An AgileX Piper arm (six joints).
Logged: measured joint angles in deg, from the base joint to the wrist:
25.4, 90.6, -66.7, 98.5, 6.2, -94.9
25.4, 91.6, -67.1, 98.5, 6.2, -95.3
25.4, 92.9, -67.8, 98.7, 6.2, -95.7
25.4, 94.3, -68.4, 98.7, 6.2, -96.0
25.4, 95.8, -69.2, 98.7, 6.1, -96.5
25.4, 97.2, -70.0, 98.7, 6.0, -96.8
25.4, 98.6, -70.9, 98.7, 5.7, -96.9
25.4, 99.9, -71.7, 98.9, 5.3, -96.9
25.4, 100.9, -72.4, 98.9, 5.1, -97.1
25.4, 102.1, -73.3, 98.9, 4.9, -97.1
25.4, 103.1, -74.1, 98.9, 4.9, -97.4
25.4, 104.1, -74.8, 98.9, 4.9, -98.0
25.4, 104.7, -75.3, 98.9, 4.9, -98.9
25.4, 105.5, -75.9, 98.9, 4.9, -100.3
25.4, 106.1, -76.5, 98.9, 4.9, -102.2
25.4, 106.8, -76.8, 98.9, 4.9, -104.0
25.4, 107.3, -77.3, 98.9, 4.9, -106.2
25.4, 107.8, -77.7, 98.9, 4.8, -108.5
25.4, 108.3, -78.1, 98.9, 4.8, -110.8
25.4, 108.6, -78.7, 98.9, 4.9, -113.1
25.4, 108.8, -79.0, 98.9, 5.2, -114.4
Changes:
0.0, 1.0, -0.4, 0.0, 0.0, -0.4
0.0, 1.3, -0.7, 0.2, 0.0, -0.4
0.0, 1.4, -0.6, 0.0, 0.0, -0.3
0.0, 1.5, -0.8, 0.0, -0.1, -0.5
0.0, 1.4, -0.8, 0.0, -0.1, -0.3
0.0, 1.4, -0.9, 0.0, -0.3, -0.1
0.0, 1.3, -0.8, 0.2, -0.4, 0.0
0.0, 1.0, -0.7, 0.0, -0.2, -0.2
0.0, 1.2, -0.9, 0.0, -0.2, 0.0
0.0, 1.0, -0.8, 0.0, 0.0, -0.3
0.0, 1.0, -0.7, 0.0, 0.0, -0.6
0.0, 0.6, -0.5, 0.0, 0.0, -0.9
0.0, 0.8, -0.6, 0.0, 0.0, -1.4
0.0, 0.6, -0.6, 0.0, 0.0, -1.9
0.0, 0.7, -0.3, 0.0, 0.0, -1.8
0.0, 0.5, -0.5, 0.0, 0.0, -2.2
0.0, 0.5, -0.4, 0.0, -0.1, -2.3
0.0, 0.5, -0.4, 0.0, 0.0, -2.3
0.0, 0.3, -0.6, 0.0, 0.1, -2.3
0.0, 0.2, -0.3, 0.0, 0.3, -1.3

